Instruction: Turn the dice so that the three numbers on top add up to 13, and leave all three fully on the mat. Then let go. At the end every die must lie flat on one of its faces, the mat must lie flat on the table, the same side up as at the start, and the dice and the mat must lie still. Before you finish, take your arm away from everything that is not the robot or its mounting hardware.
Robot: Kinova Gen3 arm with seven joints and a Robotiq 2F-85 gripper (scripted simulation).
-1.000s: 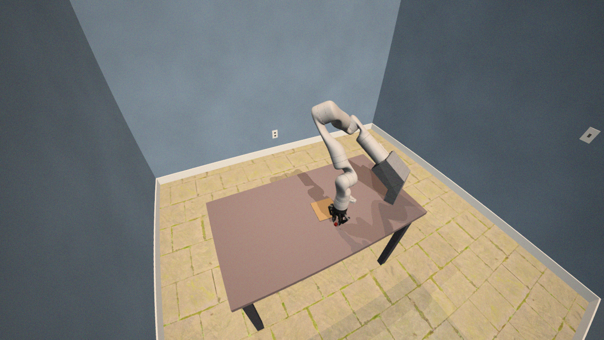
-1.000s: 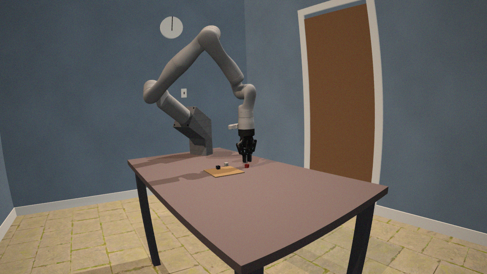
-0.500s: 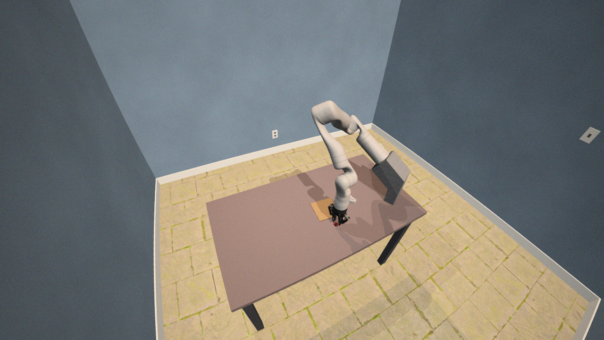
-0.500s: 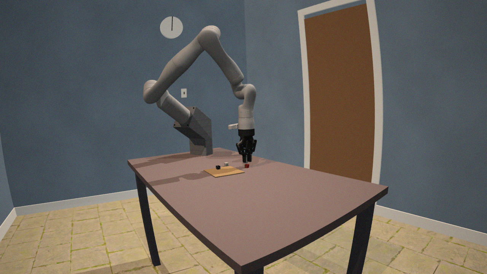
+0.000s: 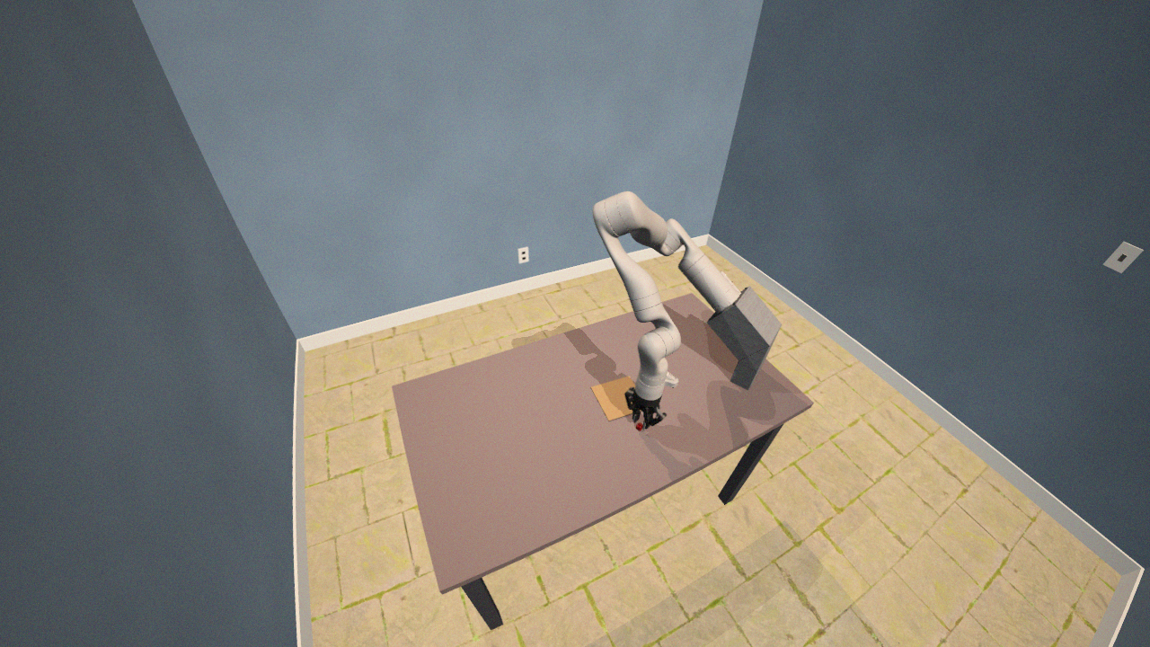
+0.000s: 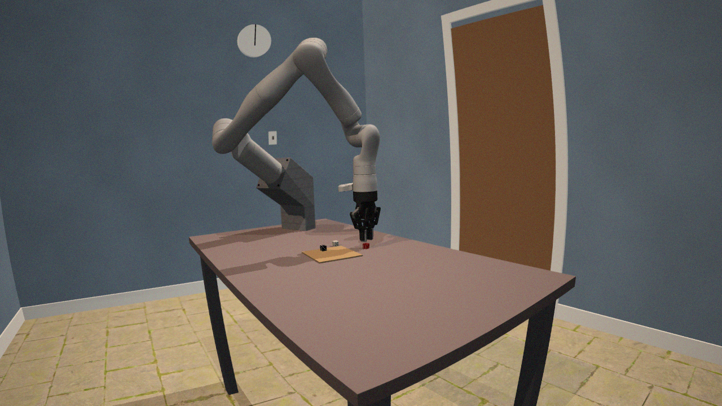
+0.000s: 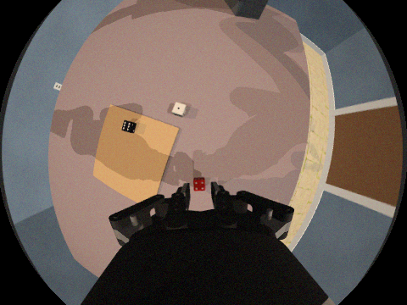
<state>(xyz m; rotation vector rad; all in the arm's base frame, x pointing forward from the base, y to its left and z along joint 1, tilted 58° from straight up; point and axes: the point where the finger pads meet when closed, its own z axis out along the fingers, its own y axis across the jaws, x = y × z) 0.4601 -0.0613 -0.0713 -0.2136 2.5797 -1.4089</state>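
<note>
Now: hand 4 cm above the red die. Also, from my hand: tan mat: 12 cm to the right, 4 cm below, 4 cm behind.
</note>
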